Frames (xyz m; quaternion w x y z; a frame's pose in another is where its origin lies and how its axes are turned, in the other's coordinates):
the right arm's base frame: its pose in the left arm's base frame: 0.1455 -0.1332 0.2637 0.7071 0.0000 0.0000 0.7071
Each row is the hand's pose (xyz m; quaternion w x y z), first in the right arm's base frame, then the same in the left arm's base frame.
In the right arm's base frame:
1: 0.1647 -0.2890 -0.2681 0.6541 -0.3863 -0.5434 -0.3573
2: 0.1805 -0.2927 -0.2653 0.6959 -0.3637 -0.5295 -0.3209
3: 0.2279 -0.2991 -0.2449 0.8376 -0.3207 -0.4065 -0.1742
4: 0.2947 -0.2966 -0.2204 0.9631 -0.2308 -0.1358 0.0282
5: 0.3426 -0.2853 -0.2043 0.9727 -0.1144 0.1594 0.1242
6: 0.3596 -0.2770 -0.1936 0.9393 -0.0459 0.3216 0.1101
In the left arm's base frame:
1: 0.4345 0.0315 -0.0044 0.7152 0.1111 -0.6574 0.2099
2: 0.4382 0.0473 -0.0016 0.7190 0.1172 -0.6316 0.2652
3: 0.4446 0.0947 0.0188 0.7154 0.0607 -0.5142 0.4691
4: 0.4421 0.1615 0.0433 0.6611 -0.0672 -0.2592 0.7009
5: 0.4308 0.2094 0.0594 0.6000 -0.1936 0.0318 0.7756
6: 0.4225 0.2264 0.0701 0.5864 -0.2599 0.1950 0.7421

